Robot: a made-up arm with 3 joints. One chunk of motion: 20 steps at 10 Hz.
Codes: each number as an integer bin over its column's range. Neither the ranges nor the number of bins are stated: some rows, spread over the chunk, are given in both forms.
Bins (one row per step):
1: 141 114 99
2: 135 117 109
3: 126 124 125
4: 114 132 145
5: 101 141 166
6: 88 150 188
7: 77 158 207
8: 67 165 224
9: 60 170 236
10: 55 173 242
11: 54 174 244
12: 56 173 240
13: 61 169 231
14: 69 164 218
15: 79 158 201
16: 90 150 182
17: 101 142 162
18: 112 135 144
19: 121 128 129
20: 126 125 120
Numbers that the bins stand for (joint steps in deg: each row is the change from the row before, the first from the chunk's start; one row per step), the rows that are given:
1: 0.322 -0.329 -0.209
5: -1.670 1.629 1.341
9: -3.712 3.733 2.960
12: -3.911 3.951 3.053
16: -2.218 2.282 1.711
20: -0.425 0.469 0.276
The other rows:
2: 0.024 -0.112 0.022
3: -0.425 0.396 0.392
4: -1.022 0.976 0.855
6: -2.317 2.282 1.850
7: -2.865 2.863 2.289
8: -3.363 3.371 2.683
10: -3.961 3.951 3.099
11: -4.011 4.024 3.145
13: -3.662 3.661 2.845
14: -3.264 3.298 2.544
15: -2.765 2.863 2.151
17: -1.670 1.702 1.248
18: -1.122 1.194 0.832
19: -0.674 0.686 0.485

